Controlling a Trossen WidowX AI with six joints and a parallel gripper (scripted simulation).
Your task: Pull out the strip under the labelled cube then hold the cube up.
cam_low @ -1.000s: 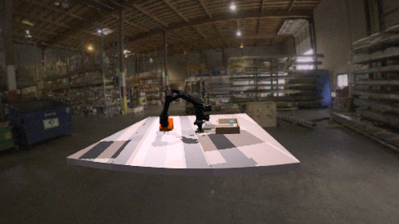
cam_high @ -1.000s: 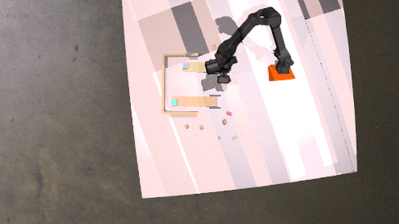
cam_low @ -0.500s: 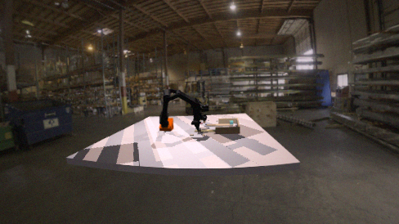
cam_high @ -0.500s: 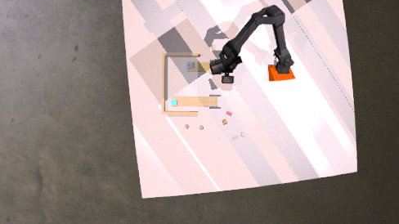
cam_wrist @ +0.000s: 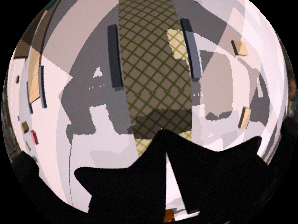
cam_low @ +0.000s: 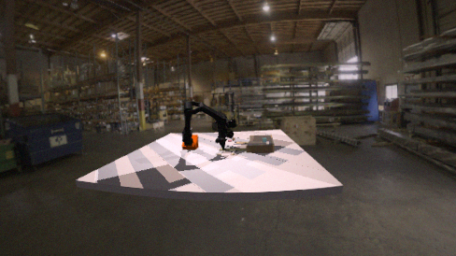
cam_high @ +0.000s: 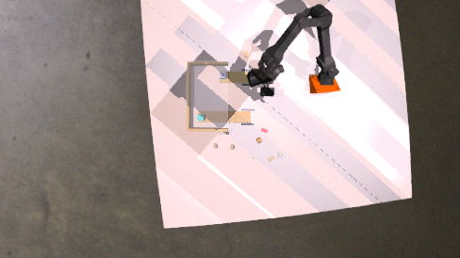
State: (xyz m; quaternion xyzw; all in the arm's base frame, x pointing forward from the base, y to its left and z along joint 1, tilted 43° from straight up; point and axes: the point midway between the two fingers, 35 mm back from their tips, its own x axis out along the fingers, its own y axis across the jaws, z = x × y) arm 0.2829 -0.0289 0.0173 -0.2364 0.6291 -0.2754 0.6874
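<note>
My gripper tip is now 9 cm short of the checkered strip and 1 cm to the left of it.
</note>
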